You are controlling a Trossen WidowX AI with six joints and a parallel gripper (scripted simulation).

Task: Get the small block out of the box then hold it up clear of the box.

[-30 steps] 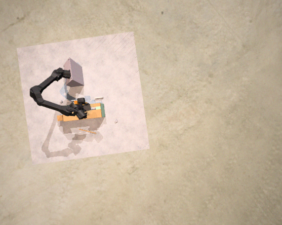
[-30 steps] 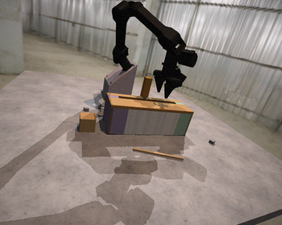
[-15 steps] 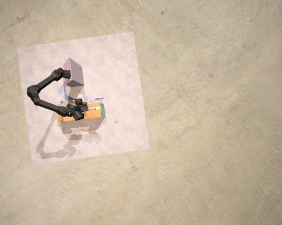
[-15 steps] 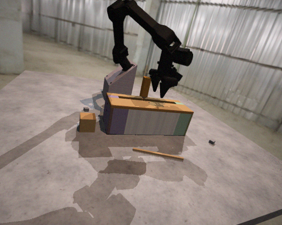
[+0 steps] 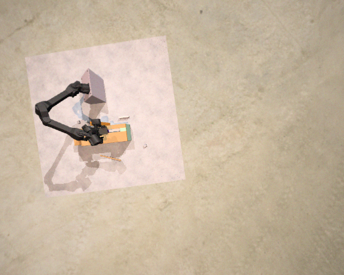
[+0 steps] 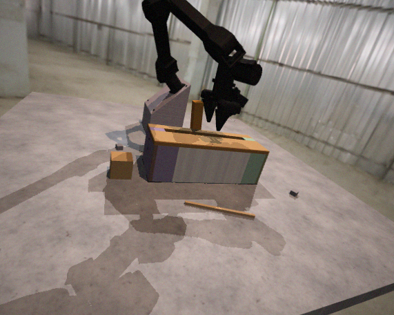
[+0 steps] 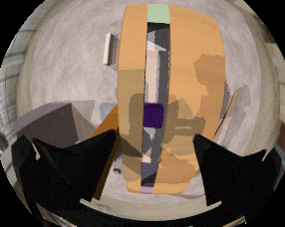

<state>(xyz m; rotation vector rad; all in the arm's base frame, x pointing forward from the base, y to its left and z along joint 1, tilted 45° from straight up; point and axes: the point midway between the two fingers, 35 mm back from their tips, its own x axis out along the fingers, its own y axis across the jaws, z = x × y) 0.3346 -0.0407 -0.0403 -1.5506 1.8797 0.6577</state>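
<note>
Right now the clear-fronted box is 2 cm behind my gripper tip, 1 cm to the right of it and 10 cm below it. Also, from my gripper tip: orange bar (7 cm behind, 2 cm to the right, 5 cm below); then thin orange stick (22 cm ahead, 6 cm to the right, 16 cm below); then purple block (7 cm below).
</note>
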